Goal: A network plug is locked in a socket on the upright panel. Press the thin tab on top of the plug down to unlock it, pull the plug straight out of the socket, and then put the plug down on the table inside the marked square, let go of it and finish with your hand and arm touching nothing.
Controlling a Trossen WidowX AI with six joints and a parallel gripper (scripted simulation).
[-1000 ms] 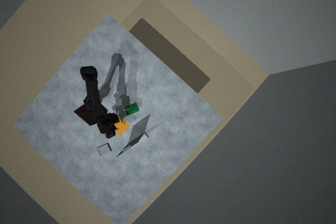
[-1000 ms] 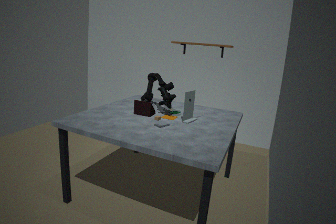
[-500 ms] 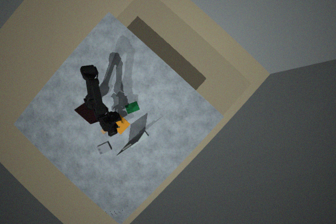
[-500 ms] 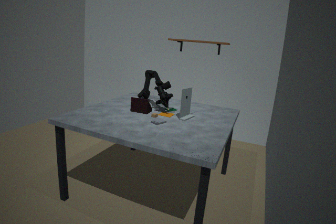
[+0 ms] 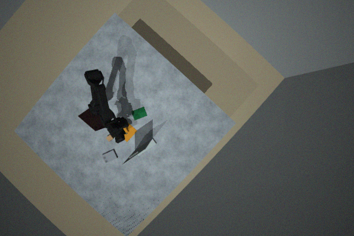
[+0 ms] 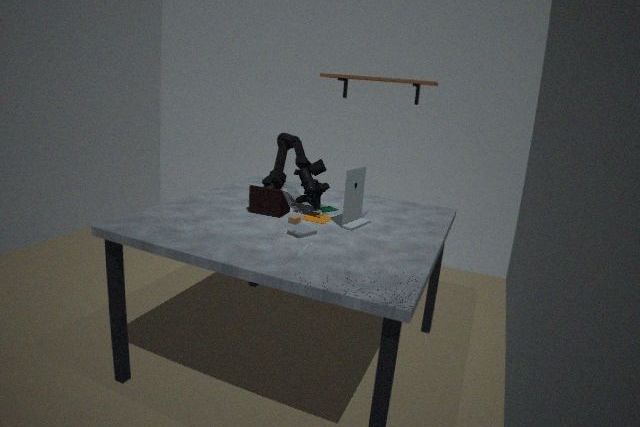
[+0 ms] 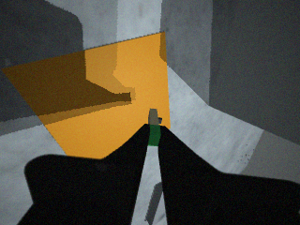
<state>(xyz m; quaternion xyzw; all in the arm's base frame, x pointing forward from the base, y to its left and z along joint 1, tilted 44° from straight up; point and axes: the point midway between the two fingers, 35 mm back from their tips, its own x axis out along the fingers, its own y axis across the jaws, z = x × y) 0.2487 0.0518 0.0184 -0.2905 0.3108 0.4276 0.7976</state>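
Right now my gripper tip is 1 cm past the orange square and 4 cm above it. Round my gripper tip: upright grey panel 16 cm ahead, 3 cm to the left, 8 cm above; then network plug right at my gripper tip; then flat grey block 5 cm ahead, 23 cm to the right, 3 cm below.
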